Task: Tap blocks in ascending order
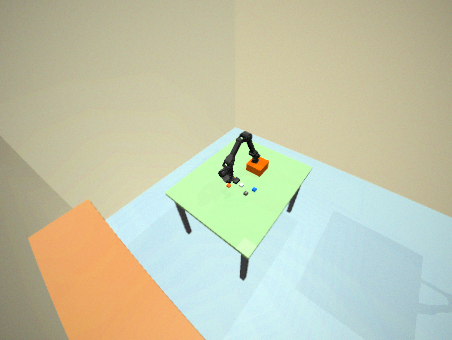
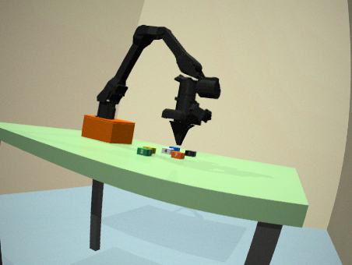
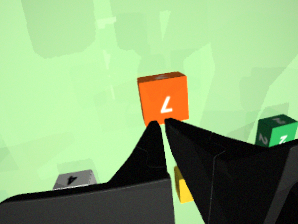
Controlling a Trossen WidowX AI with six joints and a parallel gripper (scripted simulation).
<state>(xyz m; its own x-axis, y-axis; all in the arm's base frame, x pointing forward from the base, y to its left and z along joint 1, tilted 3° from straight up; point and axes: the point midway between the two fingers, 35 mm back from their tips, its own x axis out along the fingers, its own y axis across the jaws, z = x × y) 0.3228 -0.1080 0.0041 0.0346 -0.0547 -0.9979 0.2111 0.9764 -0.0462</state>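
My gripper tip is 3 cm above the orange block and 1 cm to the left of it. Also, from my gripper tip: yellow block 9 cm behind, 3 cm below, 1 cm to the right; then green block 11 cm to the right, 7 cm behind, 3 cm below; then white block 9 cm to the left, 5 cm behind, 3 cm below.
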